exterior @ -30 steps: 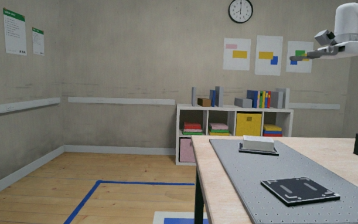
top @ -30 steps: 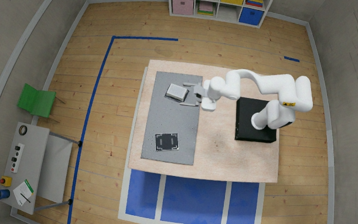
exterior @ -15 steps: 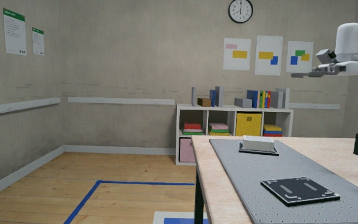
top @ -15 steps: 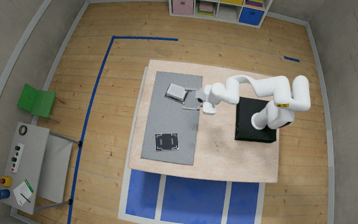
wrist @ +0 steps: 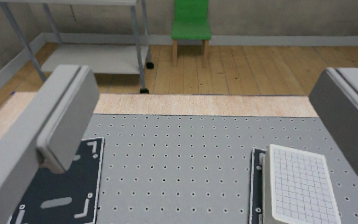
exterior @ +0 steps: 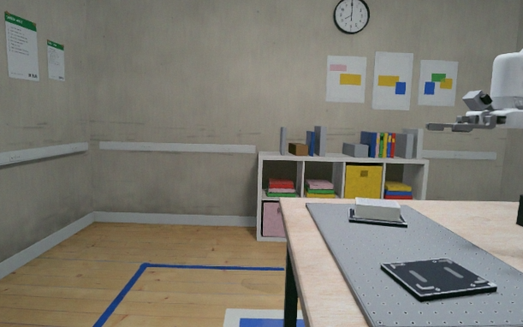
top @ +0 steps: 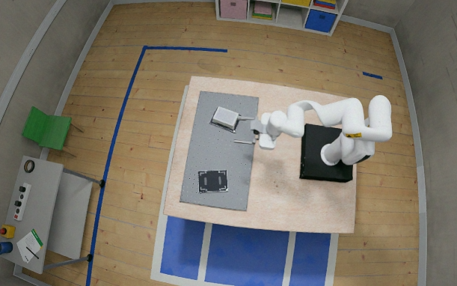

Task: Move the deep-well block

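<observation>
Now: hand 10 cm short of the white 96-well deep-well block, 17 cm to the left of it and 26 cm above it.
</observation>
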